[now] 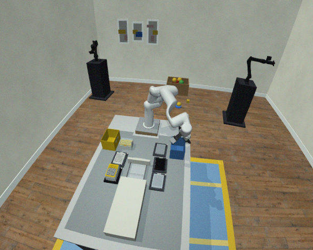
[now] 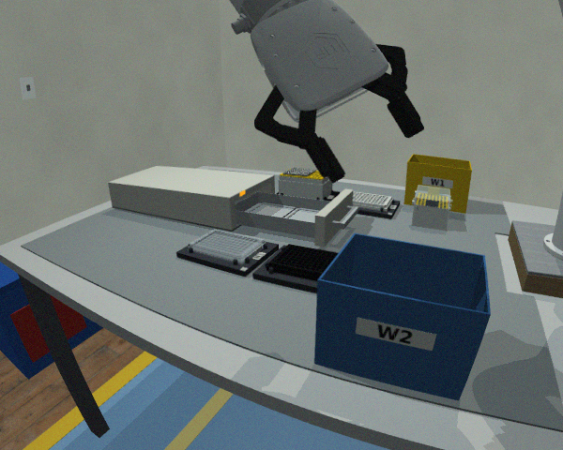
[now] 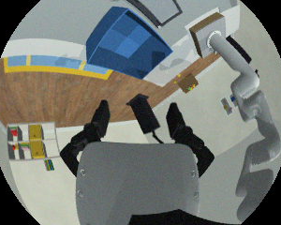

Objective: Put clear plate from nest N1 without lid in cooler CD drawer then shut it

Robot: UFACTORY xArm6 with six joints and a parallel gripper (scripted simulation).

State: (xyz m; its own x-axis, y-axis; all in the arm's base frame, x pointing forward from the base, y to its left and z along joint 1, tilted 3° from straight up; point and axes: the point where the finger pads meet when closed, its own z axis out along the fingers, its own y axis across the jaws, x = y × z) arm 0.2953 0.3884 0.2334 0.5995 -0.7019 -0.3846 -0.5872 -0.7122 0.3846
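Right now my hand is 33 cm short of the clear plate, 13 cm to the left of it and 23 cm above it. Round my hand: blue bin W2: 4 cm behind, 4 cm to the right, 21 cm below; black plate: 15 cm ahead, 16 cm to the right, 23 cm below; nest: 33 cm ahead, 13 cm to the right, 25 cm below.
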